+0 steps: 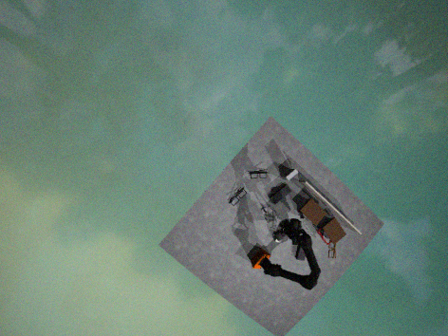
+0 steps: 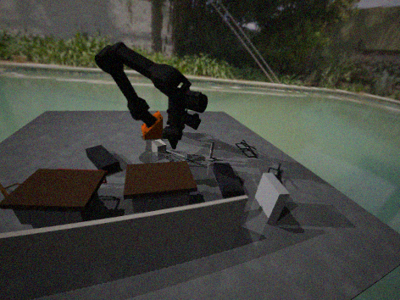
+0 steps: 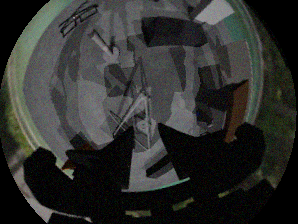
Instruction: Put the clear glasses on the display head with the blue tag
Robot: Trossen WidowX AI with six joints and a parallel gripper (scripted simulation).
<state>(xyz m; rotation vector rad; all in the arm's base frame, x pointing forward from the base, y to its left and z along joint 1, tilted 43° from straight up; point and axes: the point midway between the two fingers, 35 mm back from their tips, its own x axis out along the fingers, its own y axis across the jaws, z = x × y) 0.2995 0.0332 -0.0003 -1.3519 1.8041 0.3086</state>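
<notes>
My gripper tip is 1 cm short of the small upright post, 16 cm to the right of it and 5 cm above it. From my gripper tip the other things lie so: white wall 30 cm ahead, 24 cm to the right, 2 cm below; then grey box 33 cm ahead, 17 cm to the left, 2 cm below; then small pale block 10 cm behind, 4 cm to the right, 5 cm below.
</notes>
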